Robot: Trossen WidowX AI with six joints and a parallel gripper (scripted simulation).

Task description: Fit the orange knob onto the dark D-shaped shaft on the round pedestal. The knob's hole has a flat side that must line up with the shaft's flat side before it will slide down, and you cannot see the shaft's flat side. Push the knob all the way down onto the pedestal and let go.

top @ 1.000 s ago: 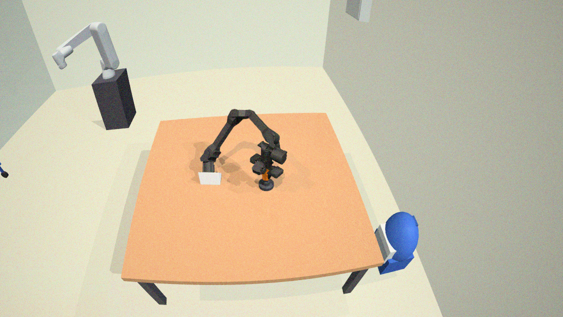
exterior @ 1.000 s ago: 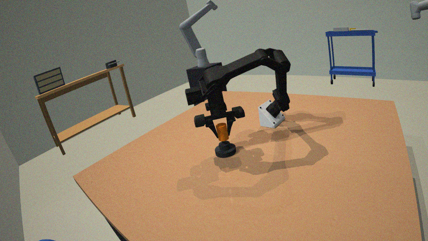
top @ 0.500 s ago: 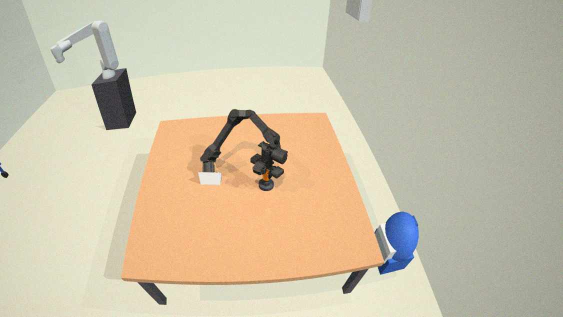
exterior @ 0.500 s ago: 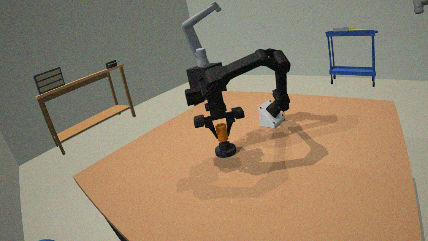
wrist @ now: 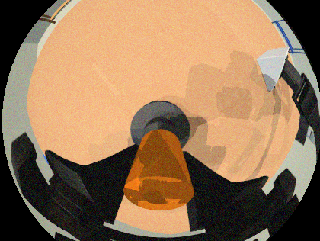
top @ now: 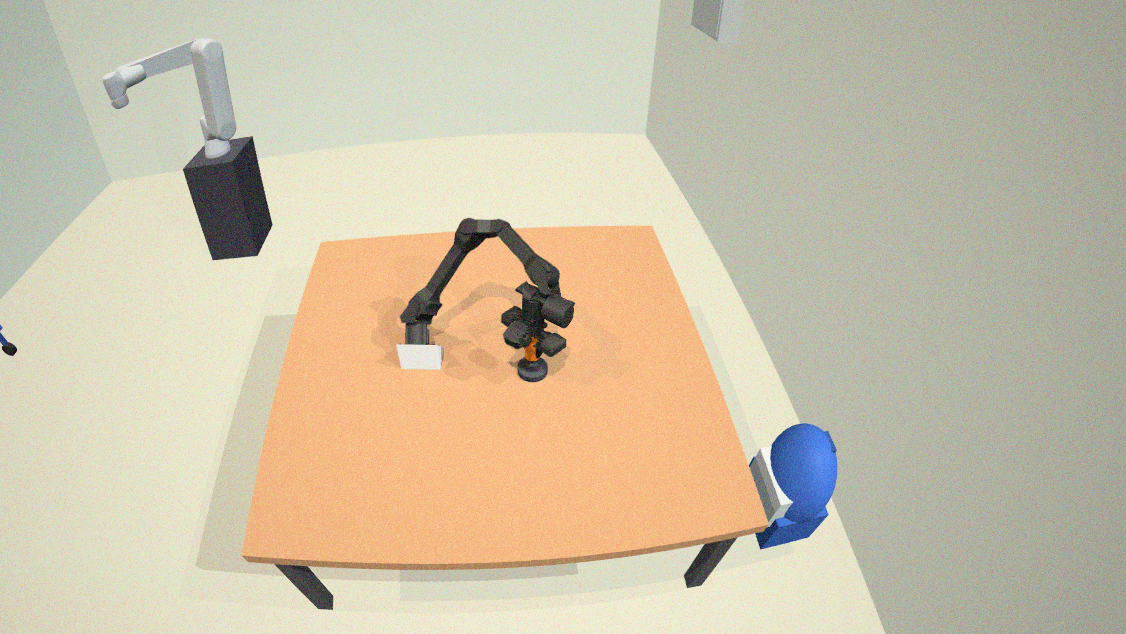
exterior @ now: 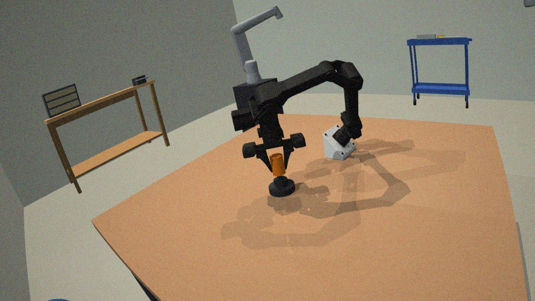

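The orange knob lies 20 mm above my gripper tip. Also, from my gripper tip: dark round pedestal: 40 mm below.
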